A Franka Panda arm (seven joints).
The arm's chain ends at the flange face. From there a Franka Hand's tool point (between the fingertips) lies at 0.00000 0.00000 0.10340 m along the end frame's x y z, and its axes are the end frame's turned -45 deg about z.
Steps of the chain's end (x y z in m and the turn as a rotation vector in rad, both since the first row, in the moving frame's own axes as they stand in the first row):
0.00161, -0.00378, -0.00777, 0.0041, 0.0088, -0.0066
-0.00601, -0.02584, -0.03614, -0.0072, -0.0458, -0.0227
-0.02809, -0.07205, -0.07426, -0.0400, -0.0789, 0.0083
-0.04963, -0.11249, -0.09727, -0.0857, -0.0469, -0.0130
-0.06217, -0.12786, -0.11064, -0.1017, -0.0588, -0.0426
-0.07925, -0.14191, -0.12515, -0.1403, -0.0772, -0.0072
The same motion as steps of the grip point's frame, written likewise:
0.00476, -0.00119, -0.00777, -0.0033, 0.0091, -0.0066
0.01012, -0.02530, -0.03625, 0.0273, -0.0375, -0.0227
0.02241, -0.07369, -0.07466, 0.0275, -0.0841, 0.0083
0.03479, -0.11174, -0.09776, -0.0274, -0.0938, -0.0130
0.03481, -0.13099, -0.11135, -0.0303, -0.1135, -0.0426
0.02849, -0.15173, -0.12647, -0.0446, -0.1538, -0.0072

